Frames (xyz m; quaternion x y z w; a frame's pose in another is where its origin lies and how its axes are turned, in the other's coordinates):
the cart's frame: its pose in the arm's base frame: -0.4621 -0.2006 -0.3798 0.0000 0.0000 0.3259 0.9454
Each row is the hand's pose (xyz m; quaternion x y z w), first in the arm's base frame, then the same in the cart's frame.
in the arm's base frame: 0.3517 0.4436 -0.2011 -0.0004 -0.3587 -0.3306 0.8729
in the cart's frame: 1.0379 0.0059 0.1787 -0.1173 -0.3390 -0.5971 0.7175
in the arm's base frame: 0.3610 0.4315 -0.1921 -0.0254 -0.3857 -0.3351 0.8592
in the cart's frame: 1.0378 -0.0094 0.1877 -0.1497 -0.3564 -0.5968 0.7031
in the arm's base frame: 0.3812 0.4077 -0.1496 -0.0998 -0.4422 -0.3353 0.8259
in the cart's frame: 1.0390 -0.0406 0.2302 -0.2385 -0.3855 -0.5861 0.6715
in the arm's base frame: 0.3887 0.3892 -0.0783 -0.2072 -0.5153 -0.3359 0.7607
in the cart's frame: 1.0335 -0.0598 0.3015 -0.3638 -0.4196 -0.5655 0.6097
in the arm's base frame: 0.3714 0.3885 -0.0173 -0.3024 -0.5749 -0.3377 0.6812
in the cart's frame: 1.0195 -0.0497 0.3625 -0.4732 -0.4450 -0.5413 0.5339
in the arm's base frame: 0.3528 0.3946 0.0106 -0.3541 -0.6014 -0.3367 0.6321
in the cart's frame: 1.0086 -0.0334 0.3904 -0.5308 -0.4532 -0.5243 0.4879
